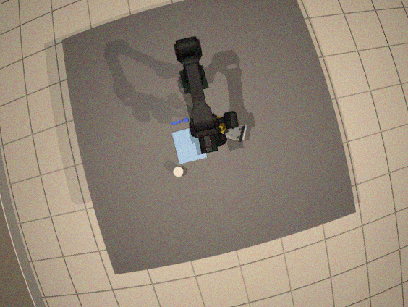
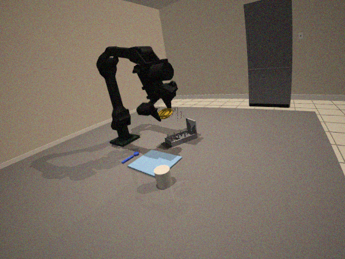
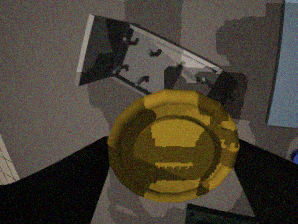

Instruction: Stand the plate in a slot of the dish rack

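My gripper tip is now 2 cm short of the grey dish rack, 5 cm to the right of it and 10 cm above it. Round my gripper tip: yellow plate 1 cm above; then blue spoon 4 cm behind, 17 cm to the right, 12 cm below; then light blue mat 7 cm ahead, 14 cm to the right, 12 cm below.
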